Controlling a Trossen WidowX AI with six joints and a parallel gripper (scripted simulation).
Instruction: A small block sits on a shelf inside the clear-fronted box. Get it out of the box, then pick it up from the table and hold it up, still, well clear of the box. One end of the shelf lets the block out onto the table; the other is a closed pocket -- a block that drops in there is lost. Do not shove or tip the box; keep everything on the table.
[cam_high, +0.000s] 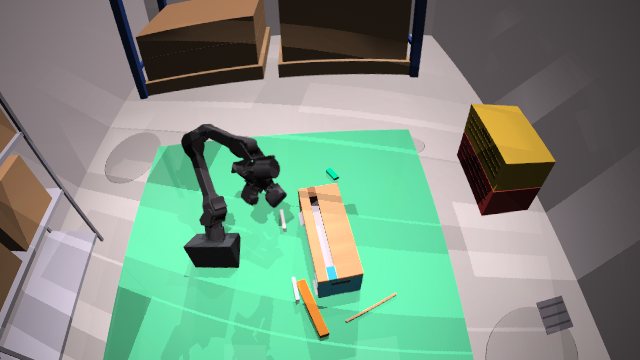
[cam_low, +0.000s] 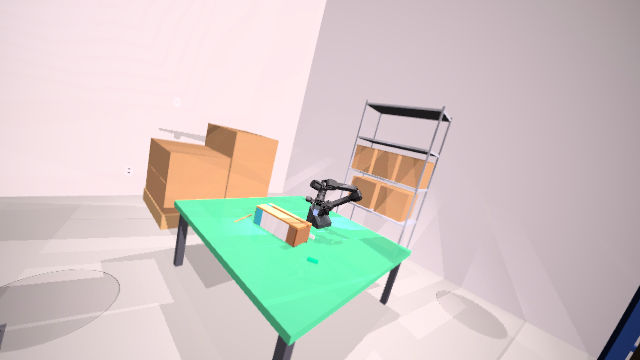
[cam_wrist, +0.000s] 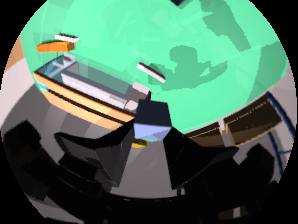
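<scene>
Right now my gripper tip is 1 cm to the left of the small block, 1 cm below it and 1 cm past it. Also, from my gripper tip: teal piece: 23 cm ahead, 21 cm to the left, 17 cm below; wooden box: 15 cm to the right, 11 cm below, 11 cm ahead; orange bar: 38 cm to the right, 16 cm below, 6 cm ahead.
</scene>
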